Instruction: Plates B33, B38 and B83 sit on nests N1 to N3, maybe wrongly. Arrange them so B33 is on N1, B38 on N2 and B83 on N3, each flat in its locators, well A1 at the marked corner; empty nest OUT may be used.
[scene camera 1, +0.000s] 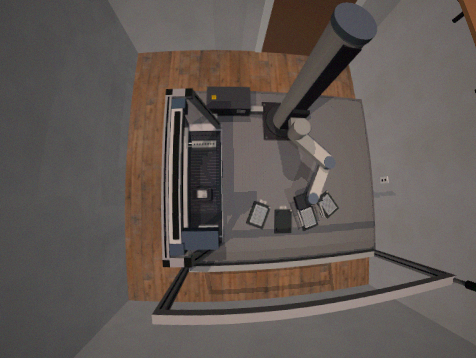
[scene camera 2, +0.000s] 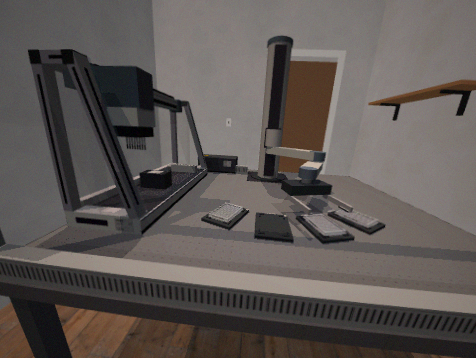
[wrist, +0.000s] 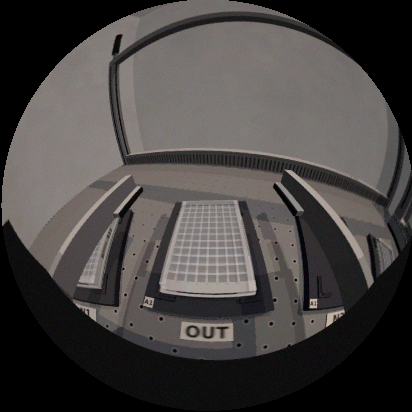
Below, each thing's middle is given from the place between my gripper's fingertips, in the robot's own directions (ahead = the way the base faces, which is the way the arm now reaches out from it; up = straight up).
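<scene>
Dark deck (scene camera 1: 204, 171): 720 mm to the right of my hand, 350 mm behind it and 60 mm below it. Nest N2 (scene camera 2: 274, 226): 80 mm below my hand, 190 mm to the right of it. Nest N1 (wrist: 113, 266): 150 mm to the left of my hand, 110 mm behind it, 80 mm below it. Nest OUT (wrist: 186, 305): 10 mm to the right of my hand, 20 mm behind it and 80 mm below it.
</scene>
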